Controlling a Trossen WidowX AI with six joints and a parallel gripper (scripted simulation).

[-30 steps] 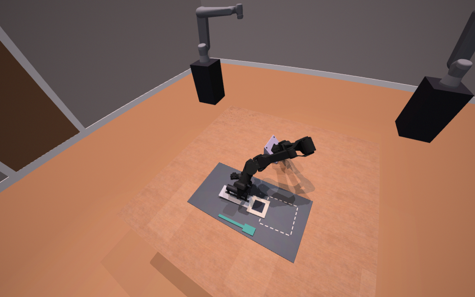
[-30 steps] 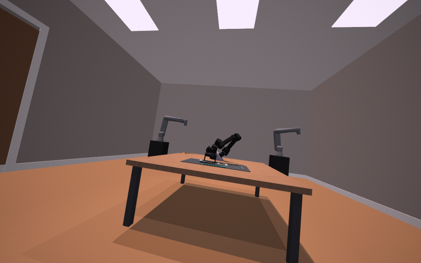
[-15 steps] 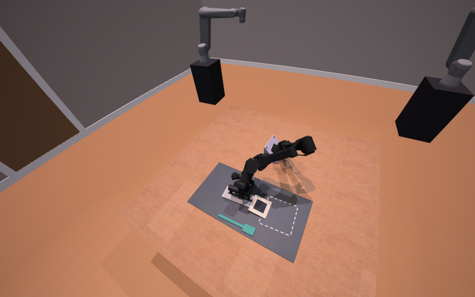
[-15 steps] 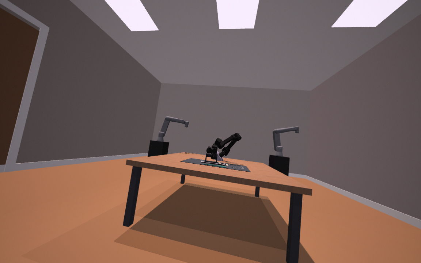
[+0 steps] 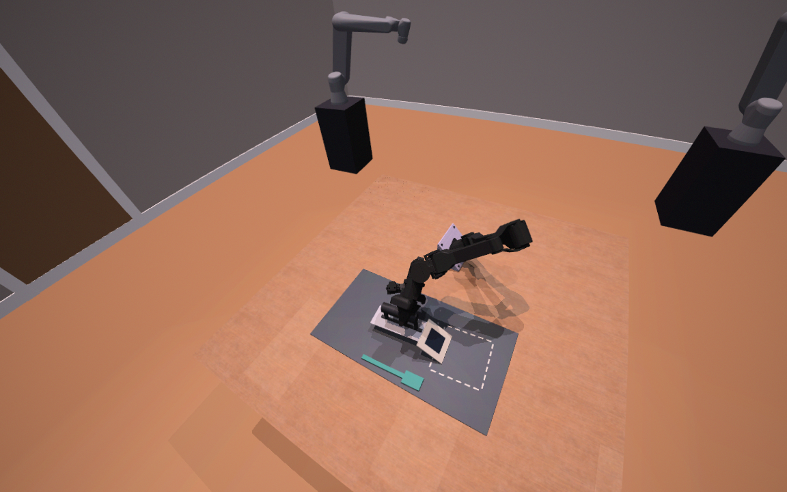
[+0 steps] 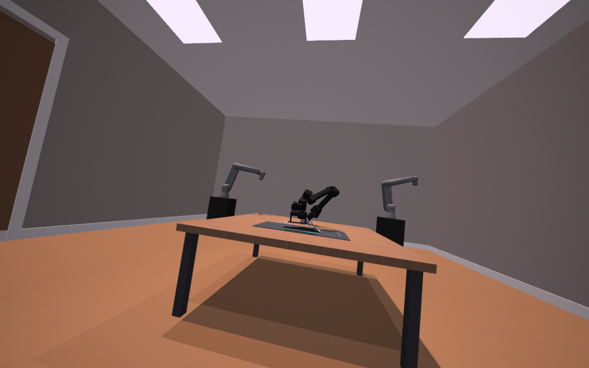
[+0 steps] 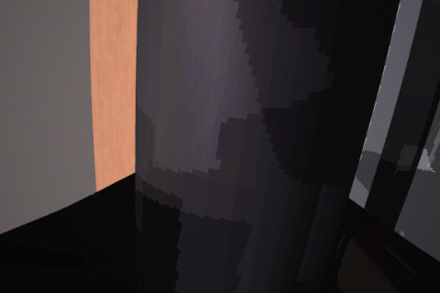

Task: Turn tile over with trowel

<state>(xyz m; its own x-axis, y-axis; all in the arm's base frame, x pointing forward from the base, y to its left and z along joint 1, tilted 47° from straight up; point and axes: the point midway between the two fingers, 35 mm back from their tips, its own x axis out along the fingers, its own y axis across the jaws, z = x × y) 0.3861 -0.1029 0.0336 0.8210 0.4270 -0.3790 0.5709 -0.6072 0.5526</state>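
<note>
Now: gripper tip 100 mm to the right of the tile, 60 mm above it and 20 mm past it. The rest, counted from my gripper tip: mat 110 mm below, 20 mm to the left, 20 mm behind; then teal trowel 120 mm ahead, 80 mm below, 30 mm to the left.
</note>
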